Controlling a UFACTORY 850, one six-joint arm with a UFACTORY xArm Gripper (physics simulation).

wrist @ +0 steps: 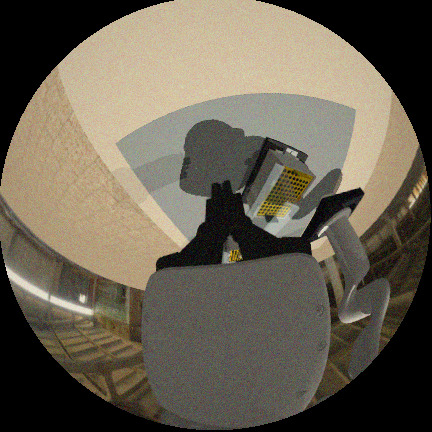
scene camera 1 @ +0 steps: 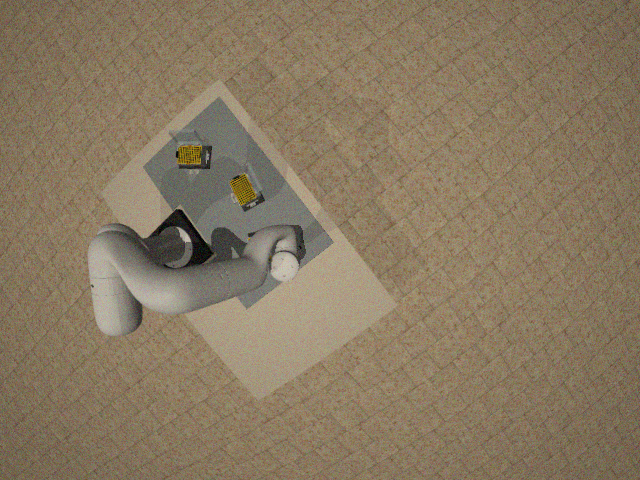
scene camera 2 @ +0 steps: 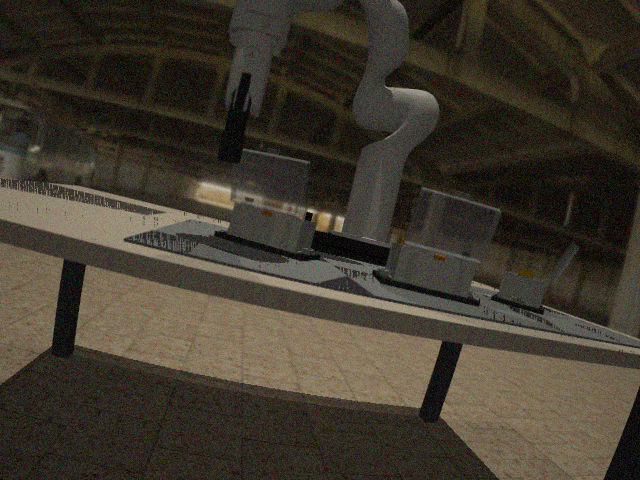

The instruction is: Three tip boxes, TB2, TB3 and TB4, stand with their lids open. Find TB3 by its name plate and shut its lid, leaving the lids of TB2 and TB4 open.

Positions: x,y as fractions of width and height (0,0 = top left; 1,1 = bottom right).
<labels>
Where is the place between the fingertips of my gripper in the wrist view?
0.52,0.45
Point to a grey mat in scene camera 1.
0.32,0.41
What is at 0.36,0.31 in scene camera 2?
My gripper.
</labels>
